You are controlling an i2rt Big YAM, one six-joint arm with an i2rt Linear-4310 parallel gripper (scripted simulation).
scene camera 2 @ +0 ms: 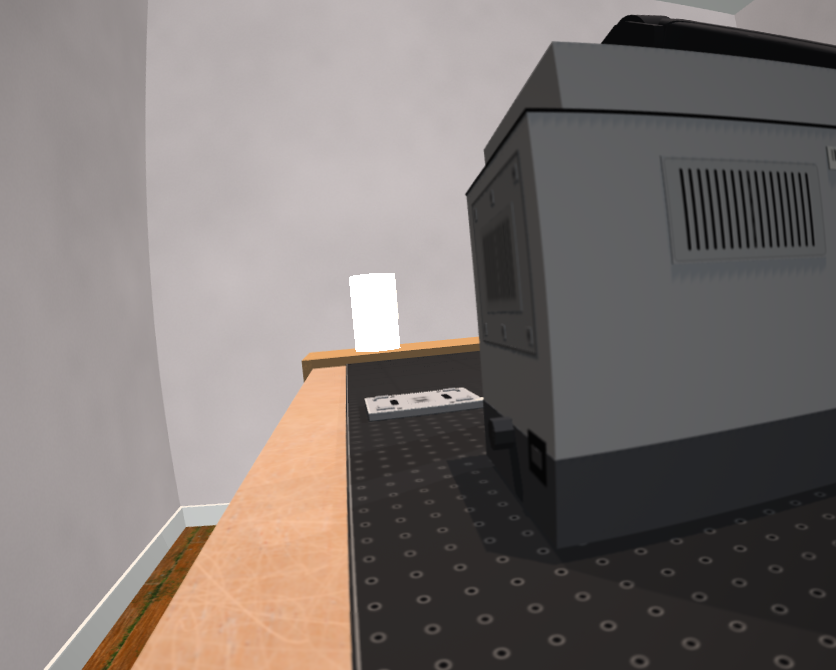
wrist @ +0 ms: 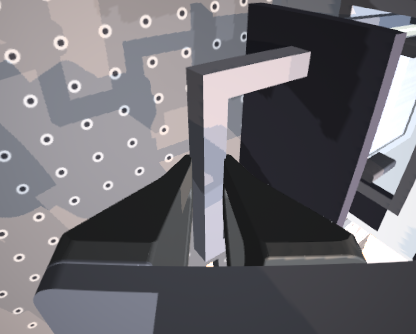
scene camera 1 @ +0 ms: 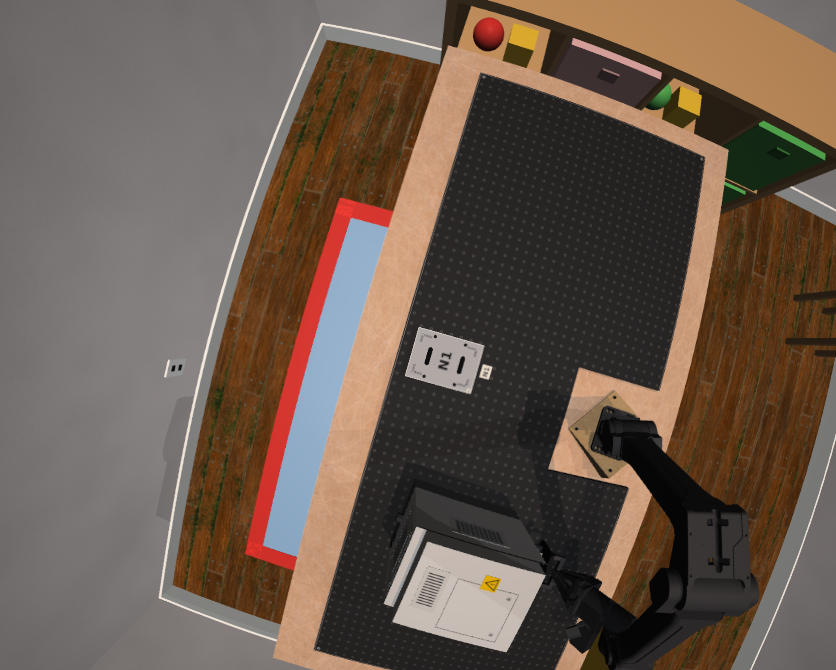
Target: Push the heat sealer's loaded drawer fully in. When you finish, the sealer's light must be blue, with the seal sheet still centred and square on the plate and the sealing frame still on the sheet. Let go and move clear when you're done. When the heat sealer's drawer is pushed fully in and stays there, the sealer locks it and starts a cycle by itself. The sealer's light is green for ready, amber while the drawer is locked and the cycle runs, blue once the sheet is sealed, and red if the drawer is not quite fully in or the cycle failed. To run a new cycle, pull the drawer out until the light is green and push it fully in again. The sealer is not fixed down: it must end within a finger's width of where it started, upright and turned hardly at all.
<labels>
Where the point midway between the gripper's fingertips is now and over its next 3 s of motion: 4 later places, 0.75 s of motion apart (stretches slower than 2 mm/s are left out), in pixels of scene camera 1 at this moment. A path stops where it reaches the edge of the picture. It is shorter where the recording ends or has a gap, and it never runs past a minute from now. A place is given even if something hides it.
My gripper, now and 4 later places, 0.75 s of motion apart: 553,571; 541,567; 532,565; 529,564; 528,564
</labels>
